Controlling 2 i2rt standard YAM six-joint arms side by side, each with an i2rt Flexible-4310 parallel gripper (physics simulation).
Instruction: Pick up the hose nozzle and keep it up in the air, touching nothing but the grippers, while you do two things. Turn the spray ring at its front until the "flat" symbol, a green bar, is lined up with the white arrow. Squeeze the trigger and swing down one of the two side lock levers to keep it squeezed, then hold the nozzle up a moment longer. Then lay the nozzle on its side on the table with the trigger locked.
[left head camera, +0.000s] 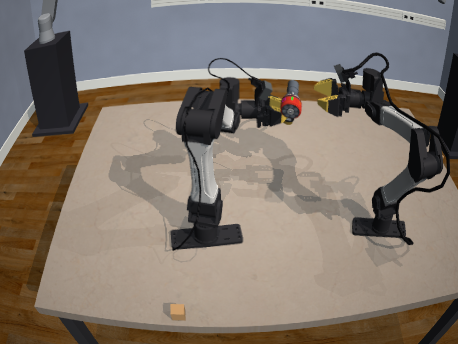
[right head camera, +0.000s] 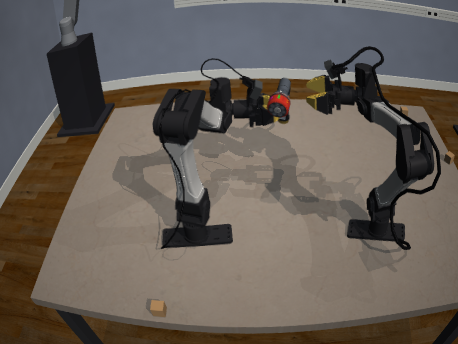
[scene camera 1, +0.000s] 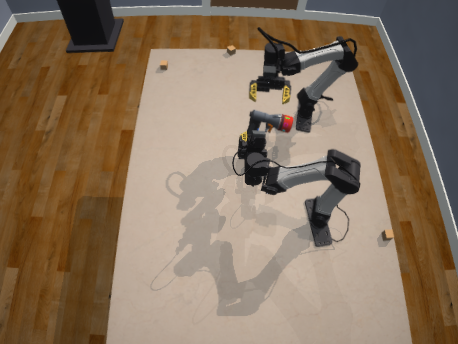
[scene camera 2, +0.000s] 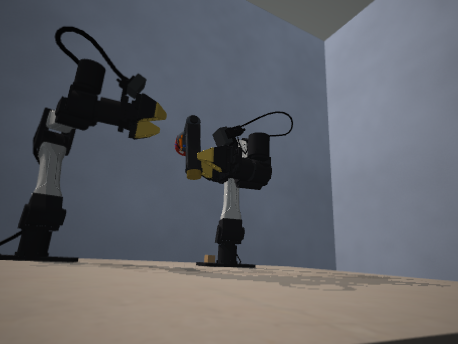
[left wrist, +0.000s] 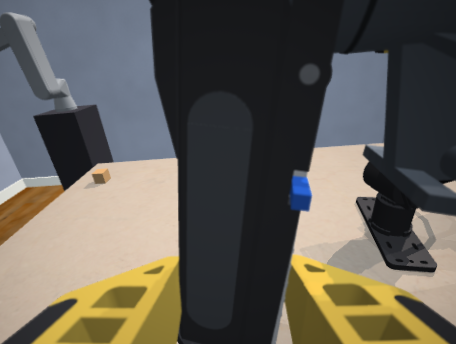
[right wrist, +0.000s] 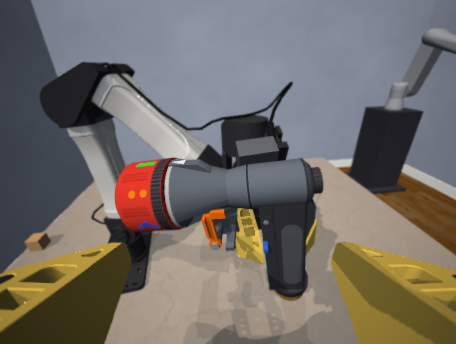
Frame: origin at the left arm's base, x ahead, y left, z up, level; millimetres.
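Where they show: left gripper, fingertip midpoint: (scene camera 1: 251, 132) (scene camera 2: 194, 158) (left wrist: 233, 266) (right wrist: 283, 257); right gripper, fingertip midpoint: (left head camera: 315, 94) (right head camera: 306, 92) (scene camera 1: 269, 102) (scene camera 2: 162, 124) (right wrist: 231, 252); left arm's base at its link origin: (left head camera: 206, 238) (right head camera: 196, 237) (scene camera 1: 318, 222) (scene camera 2: 226, 266) (right wrist: 135, 256); right arm's base at its link origin: (left head camera: 379, 228) (right head camera: 377, 231) (scene camera 1: 304, 114) (scene camera 2: 30, 260) (left wrist: 388, 229).
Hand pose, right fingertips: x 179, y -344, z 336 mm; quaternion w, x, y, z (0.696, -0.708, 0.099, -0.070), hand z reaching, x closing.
Observation:
Each offset is from my right fingertips to the centre of the thing. "*": to the spot under its first point. Level surfaces: height alone.
The hose nozzle {* 36 mm ahead, 74 mm left, 5 mm up} (scene camera 1: 263, 118) (right wrist: 277, 182) is in the air, handle down. My left gripper (scene camera 2: 204, 162) (left wrist: 233, 266) is shut on its black handle {* 68 mm ahead, 70 mm left, 56 mm down} (left wrist: 220, 200) (scene camera 2: 193, 145). The red spray ring {42 mm back, 88 mm left, 16 mm down} (left head camera: 291, 106) (right wrist: 142, 195) has its green bar (right wrist: 146, 164) roughly in line with the white arrow {20 mm back, 77 mm left, 15 mm up} (right wrist: 180, 161) in the right wrist view. An orange lever part {* 2 mm back, 54 mm left, 33 mm down} (right wrist: 212, 229) hangs below the body, ahead of the grey trigger {15 mm ahead, 73 mm left, 63 mm down} (right wrist: 230, 229). A blue peg {* 51 mm ahead, 81 mm left, 50 mm down} (left wrist: 300, 192) (right wrist: 265, 246) shows on the handle. My right gripper (left head camera: 318, 94) (scene camera 1: 270, 101) is open and empty, apart from the nozzle and facing its side.
Small orange-brown cubes {451 mm back, 449 mm left, 319 mm down} (left head camera: 177, 312) {392 mm ahead, 580 mm right, 319 mm down} (scene camera 1: 163, 65) {31 mm ahead, 656 mm right, 319 mm down} (scene camera 1: 231, 50) (scene camera 1: 388, 234) lie near the edges of the table {336 mm down} (left head camera: 125, 280). The two arm bases (left head camera: 206, 236) (left head camera: 378, 227) are on the table. A dark pedestal (left head camera: 52, 82) stands on the floor beyond it.

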